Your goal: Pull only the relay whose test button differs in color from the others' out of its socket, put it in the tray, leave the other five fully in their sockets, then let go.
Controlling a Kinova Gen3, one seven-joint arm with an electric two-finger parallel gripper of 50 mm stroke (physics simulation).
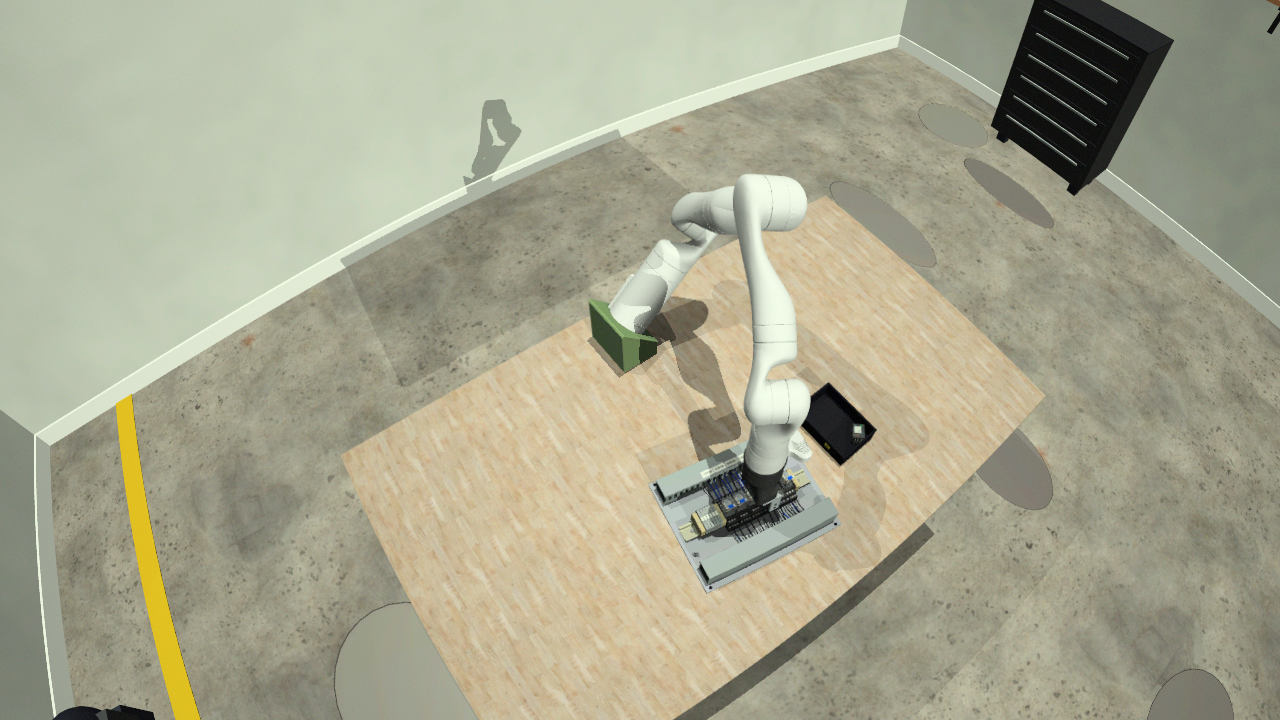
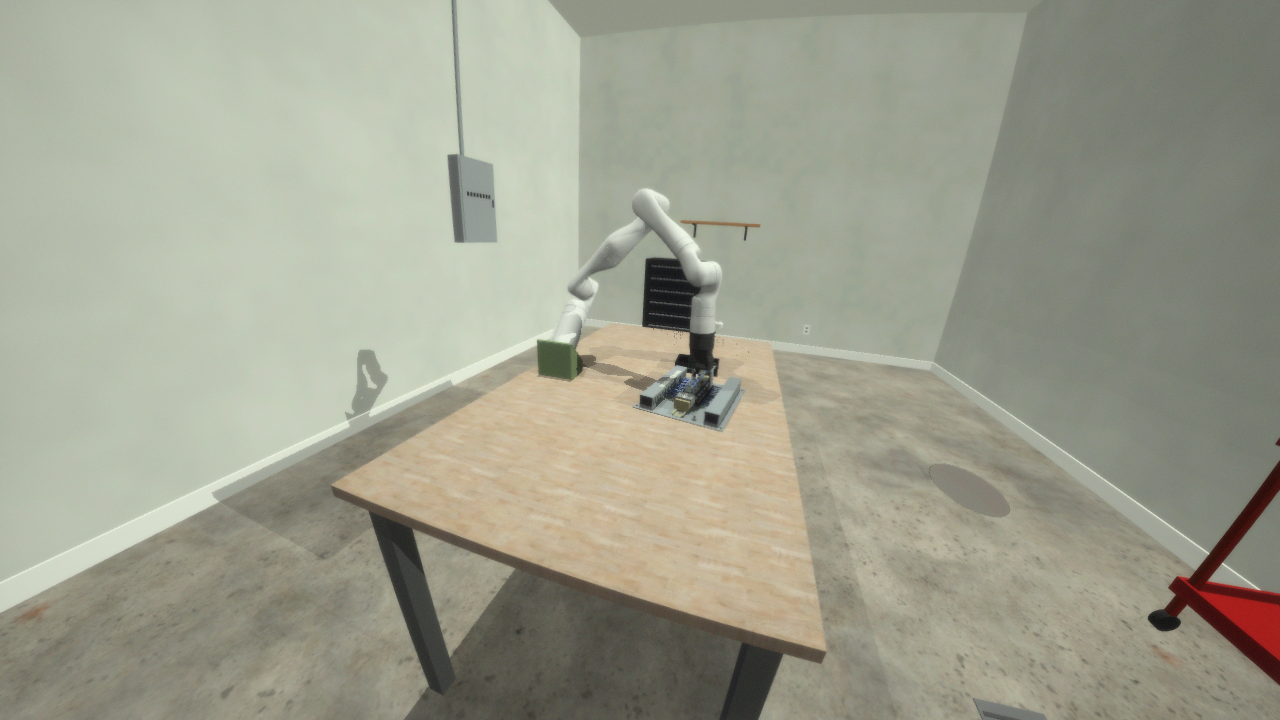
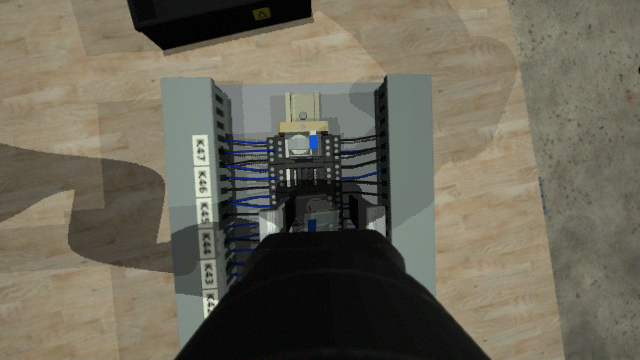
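A grey panel [image 3: 254, 110] is in the scene, along with a relay [image 3: 314, 212] and another relay [image 3: 299, 143]. With them is the gripper [image 1: 766, 497], which can also be seen in image 2 [image 2: 701, 384] and in image 3 [image 3: 321, 207].
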